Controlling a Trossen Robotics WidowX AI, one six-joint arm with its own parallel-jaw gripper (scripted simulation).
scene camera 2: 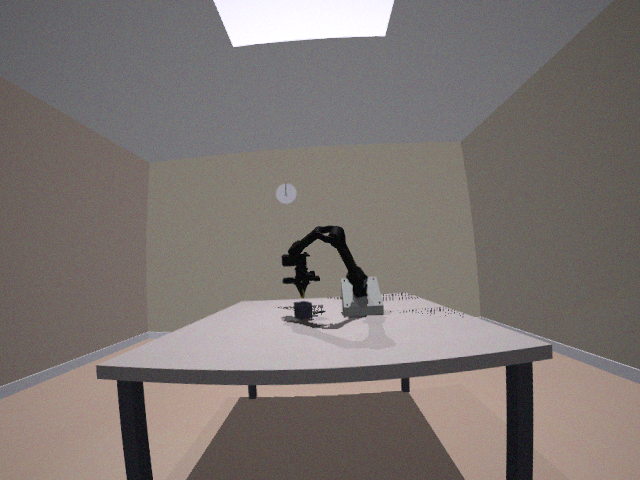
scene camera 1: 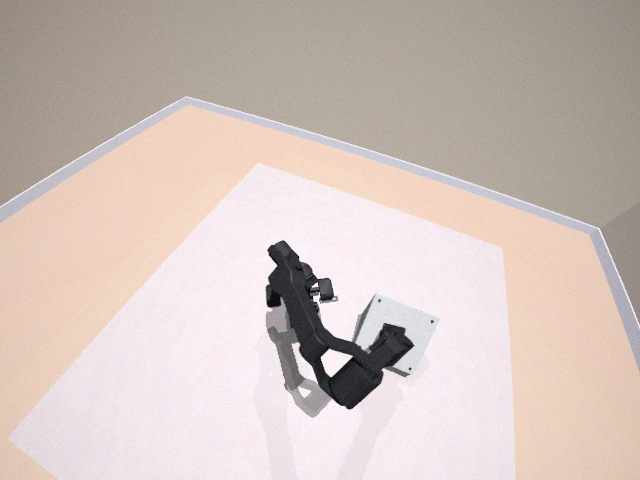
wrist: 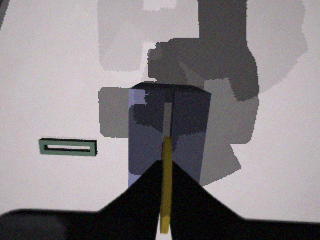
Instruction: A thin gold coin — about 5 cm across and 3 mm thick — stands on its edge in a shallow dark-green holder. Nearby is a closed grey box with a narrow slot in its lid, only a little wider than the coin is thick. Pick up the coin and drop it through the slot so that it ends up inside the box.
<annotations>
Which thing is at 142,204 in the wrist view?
My gripper.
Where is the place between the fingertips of my gripper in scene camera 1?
299,303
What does my gripper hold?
A gold coin.
</annotations>
